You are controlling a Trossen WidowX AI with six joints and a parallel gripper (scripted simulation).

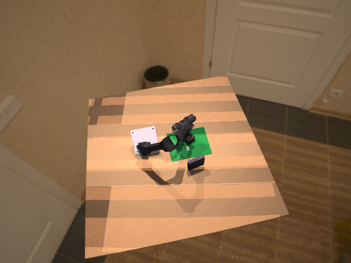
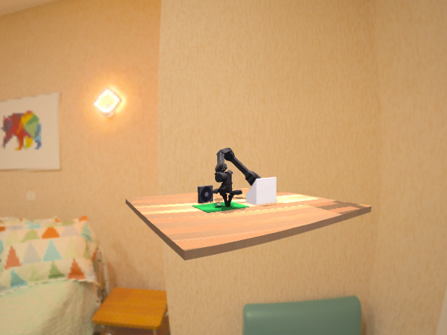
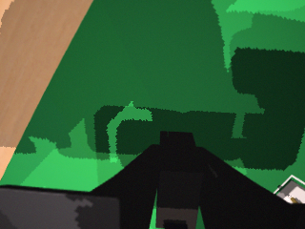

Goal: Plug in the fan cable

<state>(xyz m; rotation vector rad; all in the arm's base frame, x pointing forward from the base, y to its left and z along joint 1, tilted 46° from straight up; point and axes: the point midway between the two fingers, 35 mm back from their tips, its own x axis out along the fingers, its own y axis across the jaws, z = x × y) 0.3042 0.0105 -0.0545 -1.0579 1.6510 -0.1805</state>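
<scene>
Now: the pale pin header 90 mm to the right of my gripper tip, 20 mm below it and 10 mm ahead of it. From my gripper tip the other things lie so: green board 50 mm to the right, 30 mm below, 30 mm ahead; then black plug 10 mm behind, 10 mm above; then black fan 230 mm to the right, 40 mm ahead, 40 mm above.
</scene>
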